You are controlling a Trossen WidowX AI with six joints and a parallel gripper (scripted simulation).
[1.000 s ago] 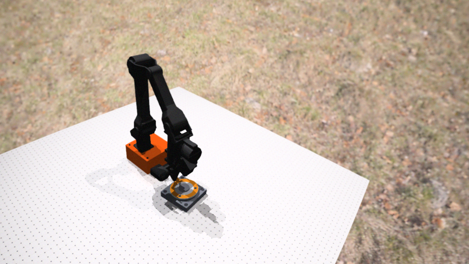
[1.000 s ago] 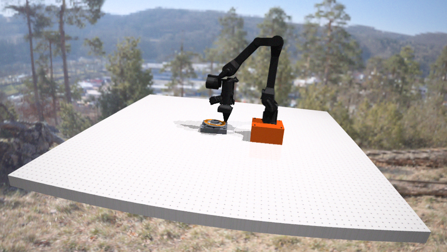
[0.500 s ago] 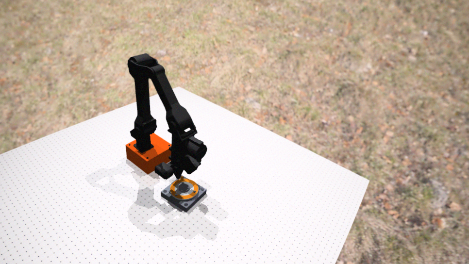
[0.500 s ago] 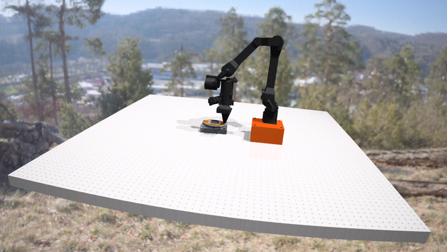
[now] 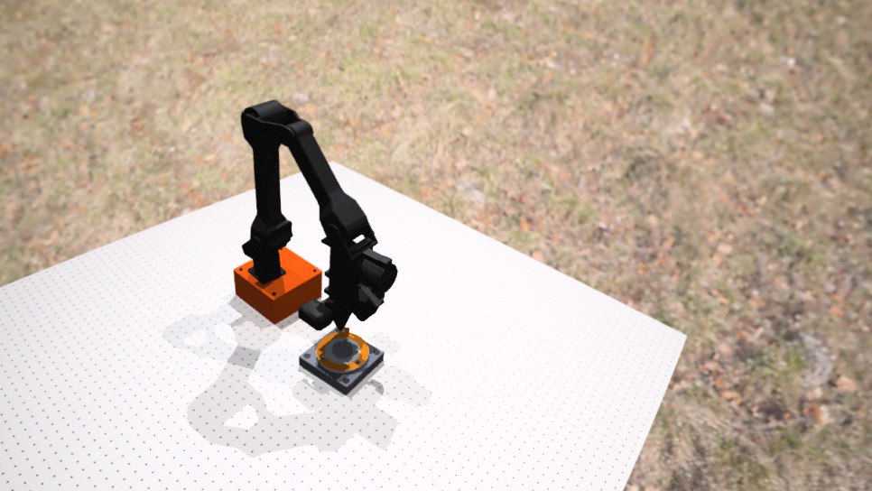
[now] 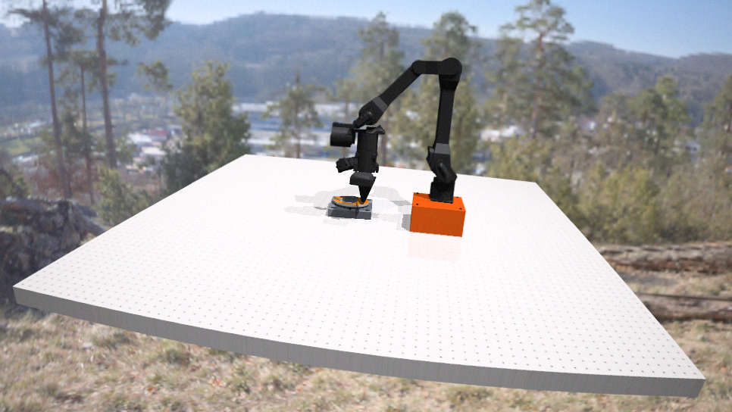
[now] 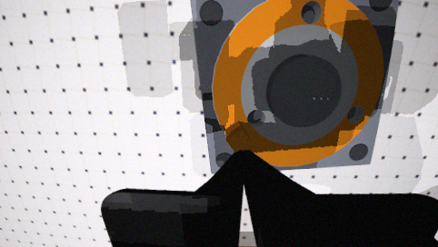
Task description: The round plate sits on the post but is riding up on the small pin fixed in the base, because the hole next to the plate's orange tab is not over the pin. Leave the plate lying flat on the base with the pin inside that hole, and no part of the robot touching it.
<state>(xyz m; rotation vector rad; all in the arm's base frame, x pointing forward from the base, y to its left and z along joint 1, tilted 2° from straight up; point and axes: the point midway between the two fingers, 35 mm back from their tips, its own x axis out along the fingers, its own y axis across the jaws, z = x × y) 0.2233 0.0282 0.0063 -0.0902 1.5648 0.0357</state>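
Now: gripper tip 30 mm short of the round plate, 10 mm to the left of it and 10 mm above it. Round my gripper tip: dark square base: 40 mm ahead, 30 mm to the right, 20 mm below.
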